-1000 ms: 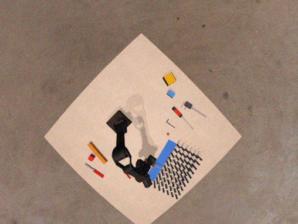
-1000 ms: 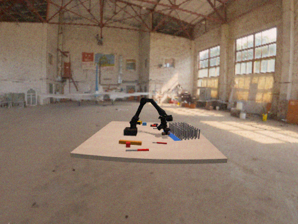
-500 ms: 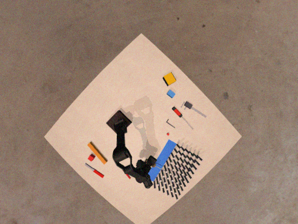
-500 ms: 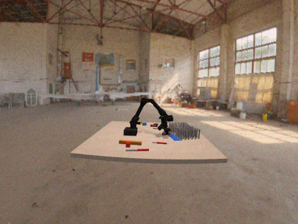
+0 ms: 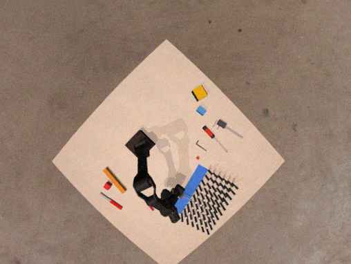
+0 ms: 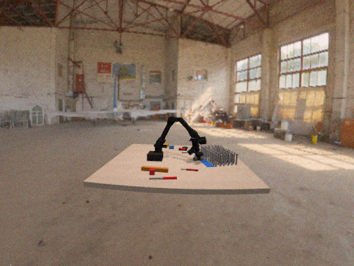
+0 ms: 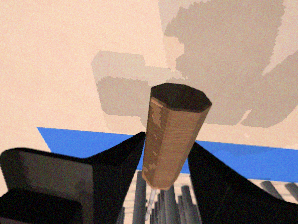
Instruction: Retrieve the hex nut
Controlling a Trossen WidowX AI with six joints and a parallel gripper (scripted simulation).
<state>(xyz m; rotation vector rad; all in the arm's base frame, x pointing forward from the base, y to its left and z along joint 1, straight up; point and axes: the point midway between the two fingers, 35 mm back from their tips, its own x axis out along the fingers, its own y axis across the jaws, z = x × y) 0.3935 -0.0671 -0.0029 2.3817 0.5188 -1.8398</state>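
The blue taped strip lies 7 cm to the left of my gripper tip, 5 cm ahead of it and 3 cm below it. Also, from my gripper tip: red cube: 27 cm to the left, 9 cm behind, 3 cm below; red block: 37 cm behind, 36 cm to the right, 1 cm below; orange bar: 36 cm behind, 29 cm to the right, 2 cm below.
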